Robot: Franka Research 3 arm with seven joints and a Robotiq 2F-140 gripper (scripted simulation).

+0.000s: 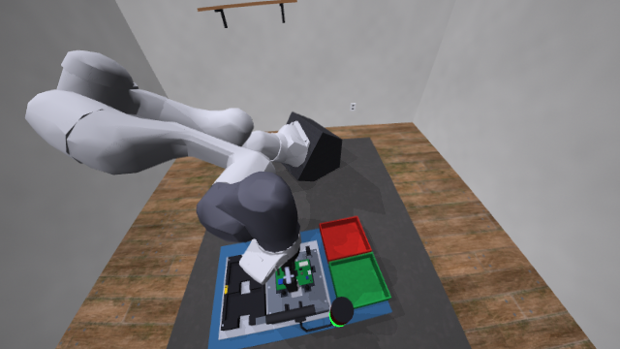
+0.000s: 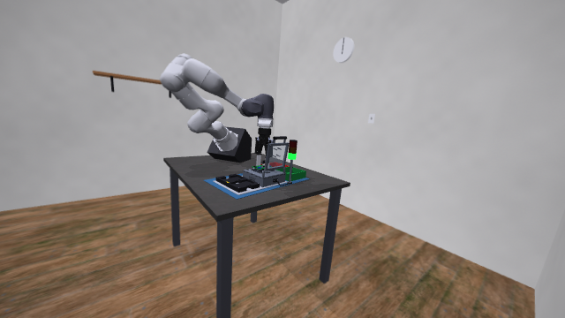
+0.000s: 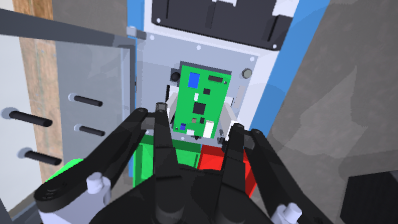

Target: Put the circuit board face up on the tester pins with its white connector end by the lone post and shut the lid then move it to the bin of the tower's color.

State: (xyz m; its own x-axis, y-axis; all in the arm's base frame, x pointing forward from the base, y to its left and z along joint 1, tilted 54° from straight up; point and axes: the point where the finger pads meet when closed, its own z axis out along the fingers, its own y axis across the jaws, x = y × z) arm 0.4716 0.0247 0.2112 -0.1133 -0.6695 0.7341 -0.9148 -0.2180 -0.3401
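My gripper is now 10 mm short of the dark plate, 10 mm to the right of it and 40 mm above it. The rest, counted from my hand: latch hook (50 mm behind, 60 mm to the left, 20 mm below); green circuit board (20 mm below); clear lid (110 mm ahead, 10 mm to the right, 80 mm above).
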